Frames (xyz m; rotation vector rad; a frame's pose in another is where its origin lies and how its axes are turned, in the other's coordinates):
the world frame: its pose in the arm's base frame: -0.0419 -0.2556 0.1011 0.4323 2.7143 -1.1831
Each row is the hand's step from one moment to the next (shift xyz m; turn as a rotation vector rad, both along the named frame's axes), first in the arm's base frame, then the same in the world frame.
Working: the arm's base frame: its pose in the world frame: 0.0370 0.2488 -0.1184 -0.4323 -2.7143 1.1831

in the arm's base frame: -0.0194 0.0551 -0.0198 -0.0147 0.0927 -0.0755
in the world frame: 0.0344 0.0432 -0.0275 0.0514 0.1076 -0.0172
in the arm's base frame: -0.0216 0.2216 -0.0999 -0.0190 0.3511 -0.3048
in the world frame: 0.0900 0.2057 -0.0956 0.1646 0.4322 -0.0517
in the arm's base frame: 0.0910 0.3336 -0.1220 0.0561 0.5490 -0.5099
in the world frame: 0.0114 0.3295 -0.1605 0.1844 0.7262 -0.0565
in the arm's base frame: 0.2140 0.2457 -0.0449 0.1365 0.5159 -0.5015
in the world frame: -0.1420 0.2585 -0.1455 0.0994 0.7246 -0.0362
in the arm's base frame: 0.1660 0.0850 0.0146 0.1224 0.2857 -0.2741
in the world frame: -0.1437 0.0980 -0.0688 0.0098 0.4137 -0.0215
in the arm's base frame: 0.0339 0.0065 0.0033 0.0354 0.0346 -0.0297
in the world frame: -0.0316 0.0128 -0.0063 -0.0192 0.0543 -0.0045
